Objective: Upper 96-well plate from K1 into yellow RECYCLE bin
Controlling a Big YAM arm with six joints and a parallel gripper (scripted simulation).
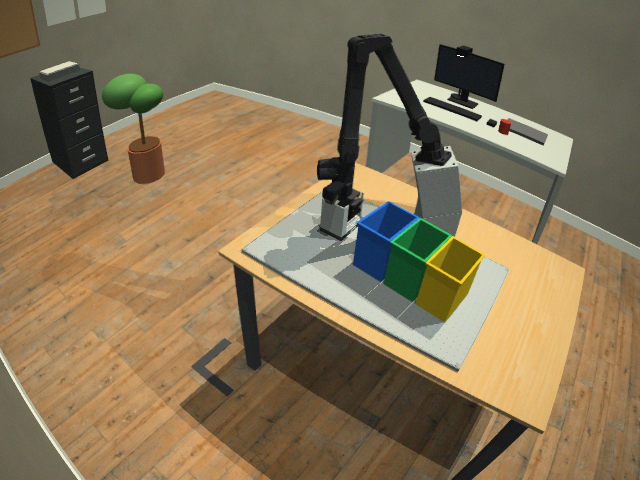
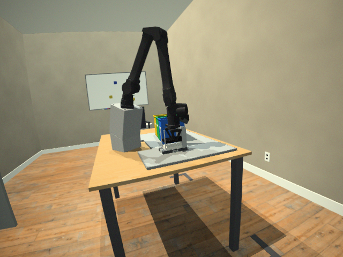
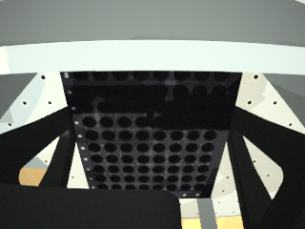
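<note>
Now: hand 5 cm above the white plate. The rest, counted from my hand: dark 96-well plate right at my hand; then blue bin 22 cm to the left, 6 cm ahead, 2 cm above; then green bin 35 cm to the left, 7 cm ahead, 2 cm above.
</note>
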